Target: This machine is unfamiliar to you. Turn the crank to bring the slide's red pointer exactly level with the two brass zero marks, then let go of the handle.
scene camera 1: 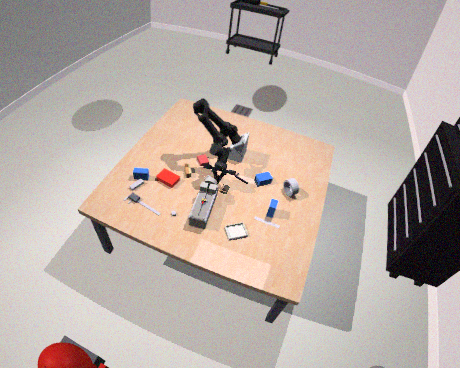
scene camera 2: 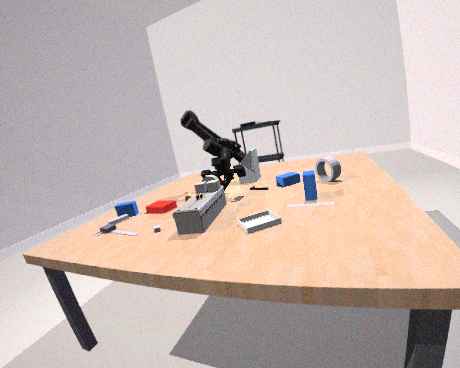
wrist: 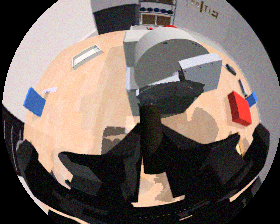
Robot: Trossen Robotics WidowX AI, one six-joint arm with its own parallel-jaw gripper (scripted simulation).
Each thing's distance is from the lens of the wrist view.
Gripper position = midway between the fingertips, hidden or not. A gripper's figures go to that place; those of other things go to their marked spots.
my gripper (wrist: 148, 125): 10 cm
dark handle (wrist: 153, 152): 6 cm
